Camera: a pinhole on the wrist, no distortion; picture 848 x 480 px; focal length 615.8 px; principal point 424.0 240.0 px. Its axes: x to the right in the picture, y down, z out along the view. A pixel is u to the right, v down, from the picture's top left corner.
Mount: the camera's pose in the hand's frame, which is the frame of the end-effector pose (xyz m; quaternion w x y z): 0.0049 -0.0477 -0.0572 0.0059 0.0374 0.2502 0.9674
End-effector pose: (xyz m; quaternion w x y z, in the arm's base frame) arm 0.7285 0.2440 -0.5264 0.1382 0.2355 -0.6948 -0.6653
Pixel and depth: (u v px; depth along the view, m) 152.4 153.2 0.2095
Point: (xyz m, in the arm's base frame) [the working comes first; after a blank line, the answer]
In the camera's frame: -0.0924 -0.0295 0.2095

0.5688 0.2768 -0.4722
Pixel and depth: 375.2 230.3 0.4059
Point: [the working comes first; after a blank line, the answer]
In the camera's frame: -0.0322 -0.0064 0.4059

0.5018 0.4605 -0.4052
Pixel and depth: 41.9 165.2 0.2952
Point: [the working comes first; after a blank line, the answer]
In the camera's frame: -0.1832 -0.0359 0.2952

0.4469 0.2836 -0.4451
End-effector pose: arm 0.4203 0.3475 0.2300 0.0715 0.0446 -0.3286 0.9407
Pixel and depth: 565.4 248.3 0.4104
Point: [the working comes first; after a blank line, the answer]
In the camera's frame: 0.0942 0.0055 0.4104

0.4646 0.0327 0.3731
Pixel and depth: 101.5 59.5 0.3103
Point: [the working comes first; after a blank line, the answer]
In the camera's frame: -0.1625 -0.0910 0.3103

0.2102 0.1317 0.2698
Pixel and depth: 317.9 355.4 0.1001
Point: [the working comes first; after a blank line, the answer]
In the camera's frame: -0.0172 0.0188 0.1001

0.3950 0.3395 0.2734
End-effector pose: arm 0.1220 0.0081 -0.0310 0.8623 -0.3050 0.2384 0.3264
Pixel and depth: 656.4 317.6 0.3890
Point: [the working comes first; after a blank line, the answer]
In the camera's frame: 0.1468 0.0490 0.3890

0.0415 0.2381 0.2207
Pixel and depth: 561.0 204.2 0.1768
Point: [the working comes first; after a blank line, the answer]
In the camera's frame: 0.0393 -0.0103 0.1768

0.0939 0.0927 0.0304
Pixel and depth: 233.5 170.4 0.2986
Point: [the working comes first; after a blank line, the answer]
In the camera's frame: -0.0924 -0.0337 0.2986

0.1531 0.2551 -0.0232
